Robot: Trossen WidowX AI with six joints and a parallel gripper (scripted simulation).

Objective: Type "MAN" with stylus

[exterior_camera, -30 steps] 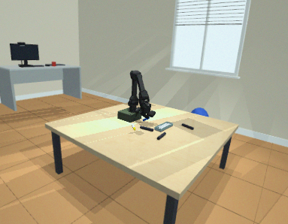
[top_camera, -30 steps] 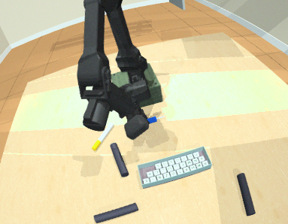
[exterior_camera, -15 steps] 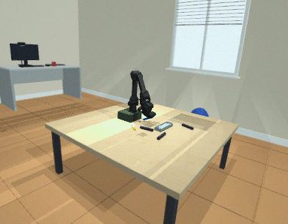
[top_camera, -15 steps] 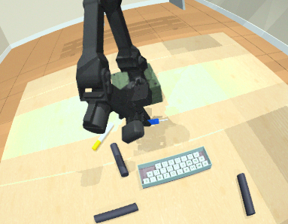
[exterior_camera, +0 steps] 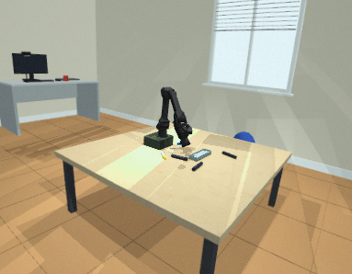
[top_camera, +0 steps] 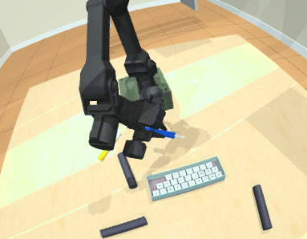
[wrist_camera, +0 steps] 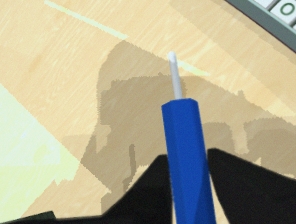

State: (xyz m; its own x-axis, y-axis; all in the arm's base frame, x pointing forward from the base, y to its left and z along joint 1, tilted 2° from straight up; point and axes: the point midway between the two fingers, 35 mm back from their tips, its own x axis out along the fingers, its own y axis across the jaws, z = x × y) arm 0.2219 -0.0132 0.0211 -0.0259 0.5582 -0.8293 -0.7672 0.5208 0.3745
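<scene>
The blue stylus is 1 cm ahead of my gripper tip and 1 cm to the left of it. The rest, counted from my gripper tip: grey stylus tip 3 cm ahead, 4 cm to the left; then white pen with yellow cap 6 cm behind, 18 cm to the right, 6 cm below.
</scene>
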